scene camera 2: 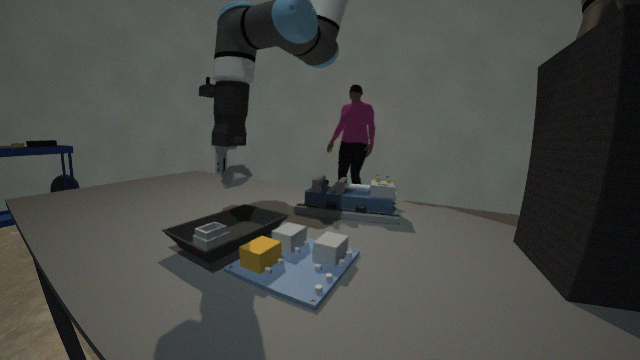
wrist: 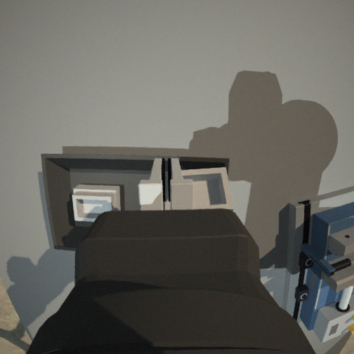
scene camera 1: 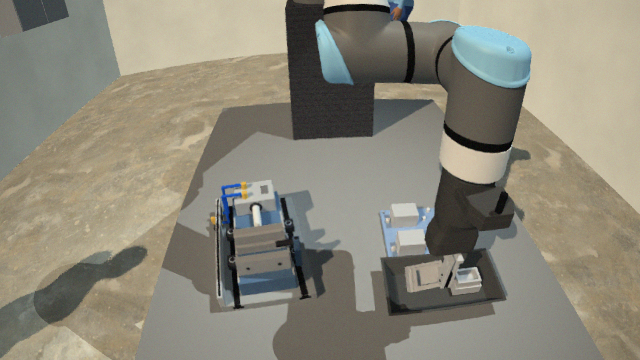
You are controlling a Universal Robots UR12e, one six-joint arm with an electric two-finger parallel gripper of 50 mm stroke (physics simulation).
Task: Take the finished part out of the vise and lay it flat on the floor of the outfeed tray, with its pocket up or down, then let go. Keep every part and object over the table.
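Frame: origin at the arm's base, x back, y right, z up, level; metres.
Seen in the pictures: gripper, fingertip midpoint: (scene camera 2: 221,173) (scene camera 1: 443,283); arm's base, origin of the base link: (scene camera 2: 632,46).
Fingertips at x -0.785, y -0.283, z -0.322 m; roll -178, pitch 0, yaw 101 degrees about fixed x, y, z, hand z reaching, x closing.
Observation:
Offsets run from my fingertips to a thing's top centre. "spot": to the spot under its first point.
The finished part @(dx +0.019, dy +0.028, dz +0.019 m) (scene camera 1: 424,276) (scene camera 2: 237,175) (wrist: 205,187) is a light grey block with a rectangular pocket, which faces up in scene camera 1 and the wrist view. It looks tilted in scene camera 2. My gripper (scene camera 1: 448,284) (scene camera 2: 220,169) (wrist: 166,171) is shut on the part near one edge and holds it in the air above the dark outfeed tray @(spot: dx +0.071, dy -0.148, dz -0.092 m) (scene camera 1: 496,281) (scene camera 2: 183,244) (wrist: 59,200). In scene camera 2 a clear gap shows between part and tray. The vise @(dx +0.156, dy +0.353, dz -0.034 m) (scene camera 1: 263,261) (scene camera 2: 320,197) (wrist: 323,230) stands apart from it. The pinched edge is partly hidden by the fingers.
Another small pocketed part @(dx +0.083, dy -0.083, dz -0.086 m) (scene camera 1: 466,283) (scene camera 2: 211,239) (wrist: 95,204) sits at one end of the tray. Beside the tray lies a blue plate @(dx +0.239, dy -0.009, dz -0.125 m) (scene camera 1: 387,231) (scene camera 2: 295,285) with grey blocks @(dx +0.277, dy +0.041, dz -0.089 m) (scene camera 1: 404,214) (scene camera 2: 330,248), an orange block @(dx +0.200, dy -0.059, dz -0.089 m) (scene camera 2: 260,254) and small pegs. A dark pedestal (scene camera 1: 331,100) (scene camera 2: 575,175) stands on the table.

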